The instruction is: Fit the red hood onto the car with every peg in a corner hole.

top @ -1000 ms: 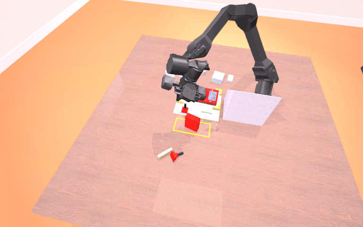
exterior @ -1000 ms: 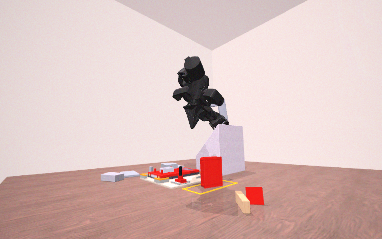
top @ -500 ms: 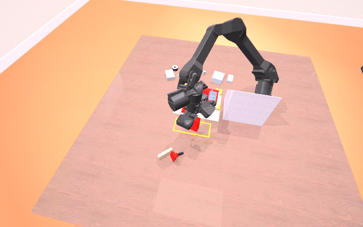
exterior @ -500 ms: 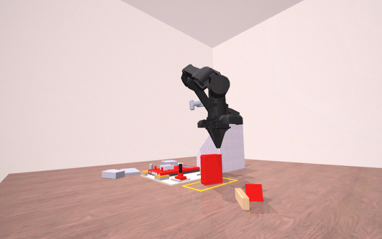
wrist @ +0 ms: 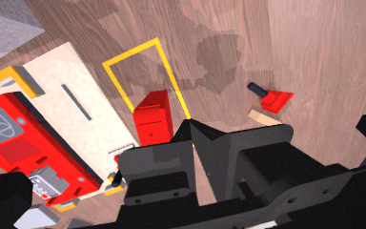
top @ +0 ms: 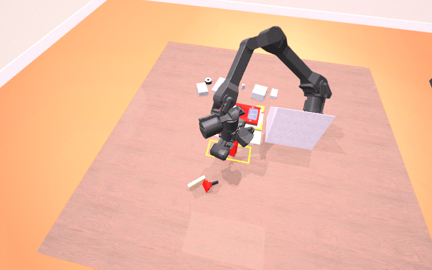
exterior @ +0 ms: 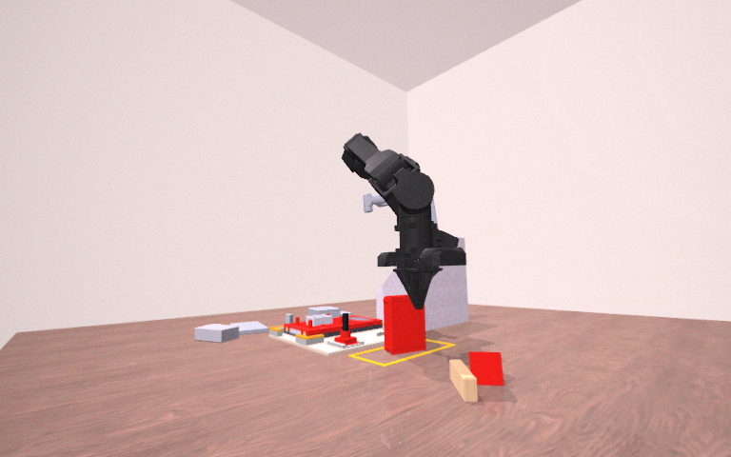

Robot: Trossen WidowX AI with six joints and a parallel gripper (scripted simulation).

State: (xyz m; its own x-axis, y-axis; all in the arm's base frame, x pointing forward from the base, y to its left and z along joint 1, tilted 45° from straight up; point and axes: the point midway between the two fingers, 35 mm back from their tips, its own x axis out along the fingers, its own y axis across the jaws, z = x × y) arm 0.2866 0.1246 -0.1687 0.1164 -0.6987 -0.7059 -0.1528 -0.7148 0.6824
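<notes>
My gripper tip is now 3 cm to the left of the red hood and 3 cm above it. Round my gripper tip: white jig: 23 cm to the right, 6 cm below, 2 cm ahead; then wooden bar: 15 cm to the left, 8 cm ahead, 6 cm below.
</notes>
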